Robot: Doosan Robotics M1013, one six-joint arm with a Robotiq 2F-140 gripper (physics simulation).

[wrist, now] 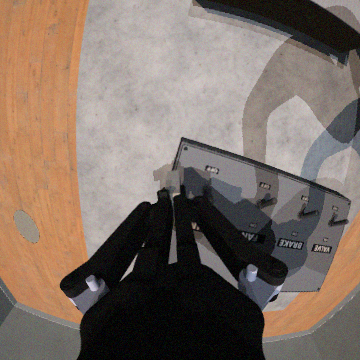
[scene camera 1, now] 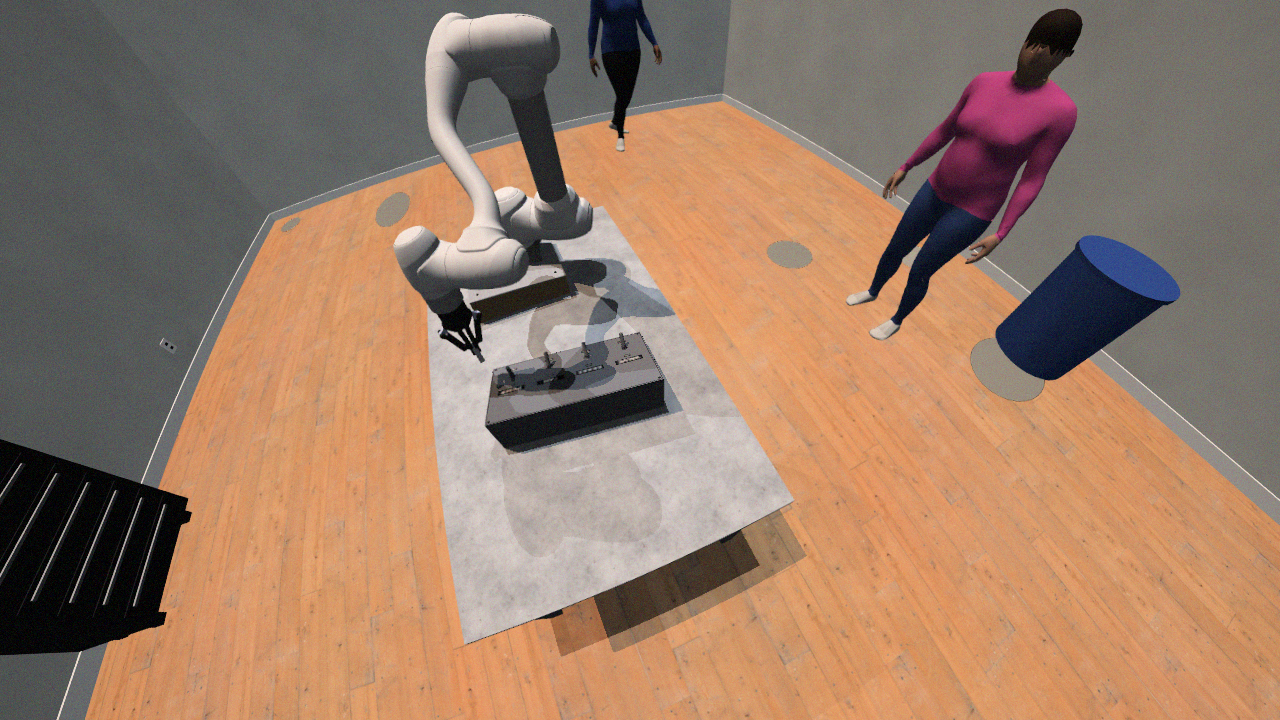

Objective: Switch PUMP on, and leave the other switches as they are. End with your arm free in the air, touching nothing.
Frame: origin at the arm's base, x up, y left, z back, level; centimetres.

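Seen in the pictures: gripper, fingertip midpoint: [wrist: 174, 179] [scene camera 1: 481, 359].
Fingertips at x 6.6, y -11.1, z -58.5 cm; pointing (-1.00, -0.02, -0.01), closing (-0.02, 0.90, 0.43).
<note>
Pixels of each thing's top centre, then the offset from my fingertips to it. Level surfaces: height alone.
- FAN lever, top centre: [wrist: 271, 208] [scene camera 1: 545, 355] dx -3.6, dy +19.1, dz -0.9 cm
- BRAKE lever, top centre: [wrist: 314, 219] [scene camera 1: 583, 345] dx -3.6, dy +31.0, dz -0.4 cm
- VALVE lever, top centre: [wrist: 344, 226] [scene camera 1: 621, 335] dx -3.6, dy +43.0, dz +0.2 cm
- table, surface height: dx -16.2 cm
The grey switch box [scene camera 1: 586, 419] [wrist: 227, 162] stands on the table with four levers in a row. PUMP is at the end nearest my gripper; its lever [scene camera 1: 510, 371] is in shadow, and I cannot tell which way it leans. The FAN lever [scene camera 1: 547, 360] [wrist: 267, 202], BRAKE lever [scene camera 1: 585, 349] [wrist: 308, 212] and VALVE lever [scene camera 1: 622, 340] [wrist: 339, 221] lean towards their OFF labels. My gripper [scene camera 1: 481, 359] [wrist: 174, 179] is shut and empty, above and just outside the PUMP end of the box, apart from the levers. The fingers partly hide the PUMP label in the wrist view.
The table [scene camera 1: 572, 573] [wrist: 125, 90] carries the arm's base block [scene camera 1: 523, 297] behind the box. A person in pink [scene camera 1: 1006, 143] and a blue barrel [scene camera 1: 1074, 313] stand to the right on the floor. Another person [scene camera 1: 619, 53] is at the back. A black slatted object [scene camera 1: 85, 546] is at the left.
</note>
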